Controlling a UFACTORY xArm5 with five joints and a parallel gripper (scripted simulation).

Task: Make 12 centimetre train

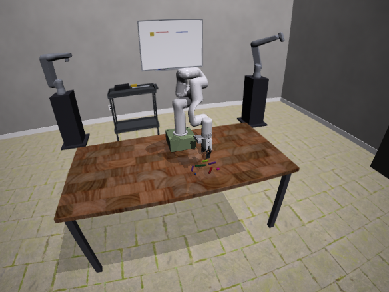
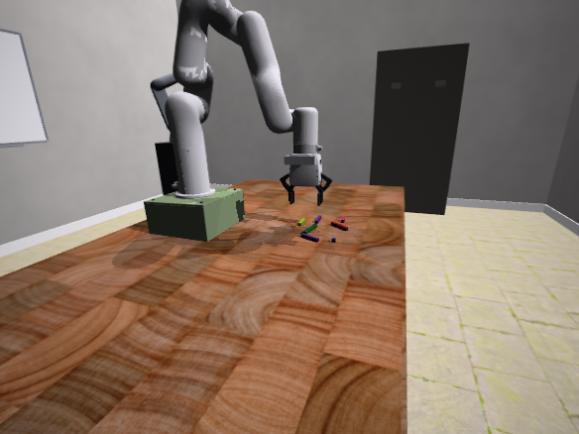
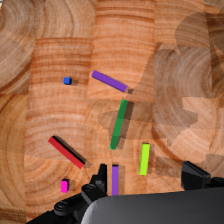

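My hand is 7 cm above the lime rod and 1 cm past it. Also, from my hand: green rod (7 cm below, 5 cm to the right, 3 cm ahead); then magenta rod (11 cm ahead, 7 cm below, 6 cm to the left); then red rod (11 cm ahead, 7 cm below).
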